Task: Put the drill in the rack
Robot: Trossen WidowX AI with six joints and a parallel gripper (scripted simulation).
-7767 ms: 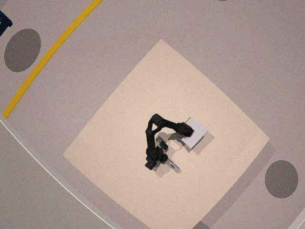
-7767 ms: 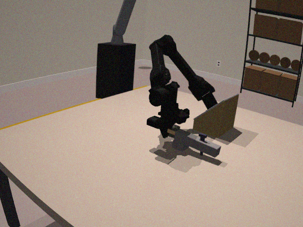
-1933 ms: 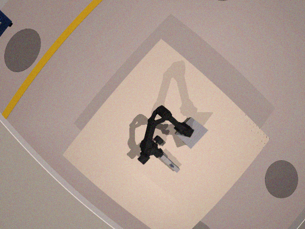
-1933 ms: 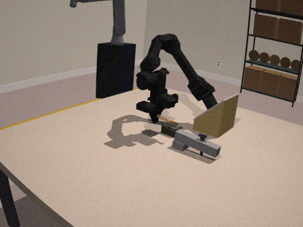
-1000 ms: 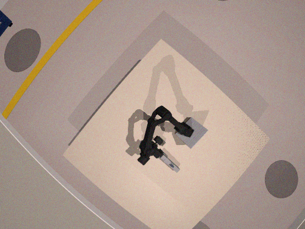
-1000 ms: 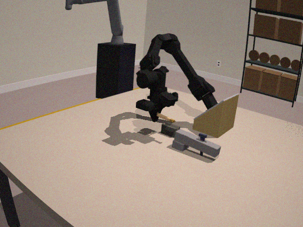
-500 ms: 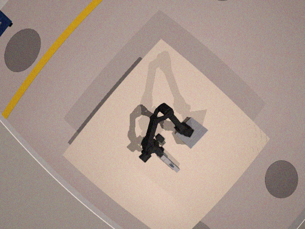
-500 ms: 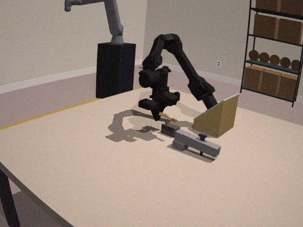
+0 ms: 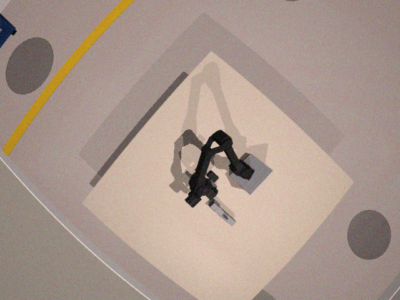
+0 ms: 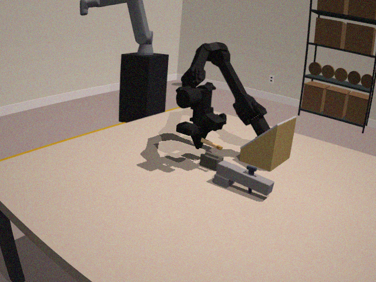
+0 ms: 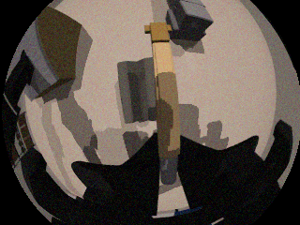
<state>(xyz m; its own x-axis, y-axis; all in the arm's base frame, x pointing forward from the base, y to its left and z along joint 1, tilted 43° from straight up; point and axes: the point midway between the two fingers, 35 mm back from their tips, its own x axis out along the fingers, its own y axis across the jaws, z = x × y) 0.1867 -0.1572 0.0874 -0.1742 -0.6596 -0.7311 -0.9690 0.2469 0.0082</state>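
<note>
My gripper tip is 4 cm to the right of the drill, 3 cm below it and 1 cm short of it. Also, from my gripper tip: housing block: 20 cm to the left, 9 cm ahead, 2 cm below; rack: 5 cm to the left, 4 cm below, 1 cm behind; key: 22 cm to the left, 9 cm ahead, 1 cm below.
</note>
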